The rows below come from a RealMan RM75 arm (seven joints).
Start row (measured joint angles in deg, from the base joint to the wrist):
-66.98, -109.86, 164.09, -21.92, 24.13, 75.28, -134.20
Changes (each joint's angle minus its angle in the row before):
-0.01, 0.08, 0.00, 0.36, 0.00, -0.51, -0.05
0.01, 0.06, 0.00, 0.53, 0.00, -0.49, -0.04
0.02, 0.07, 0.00, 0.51, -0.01, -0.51, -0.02
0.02, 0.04, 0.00, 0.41, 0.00, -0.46, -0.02
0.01, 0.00, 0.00, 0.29, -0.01, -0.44, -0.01
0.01, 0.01, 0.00, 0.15, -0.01, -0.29, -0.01
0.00, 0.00, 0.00, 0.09, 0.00, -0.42, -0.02
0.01, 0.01, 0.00, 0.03, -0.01, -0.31, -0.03
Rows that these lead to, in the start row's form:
-66.99, -109.78, 164.09, -21.56, 24.13, 74.77, -134.25
-66.98, -109.72, 164.09, -21.03, 24.13, 74.28, -134.29
-66.96, -109.65, 164.09, -20.52, 24.12, 73.77, -134.31
-66.94, -109.61, 164.09, -20.11, 24.12, 73.31, -134.33
-66.93, -109.61, 164.09, -19.82, 24.11, 72.87, -134.34
-66.92, -109.60, 164.09, -19.67, 24.10, 72.58, -134.35
-66.92, -109.60, 164.09, -19.58, 24.10, 72.16, -134.37
-66.91, -109.59, 164.09, -19.55, 24.09, 71.85, -134.40

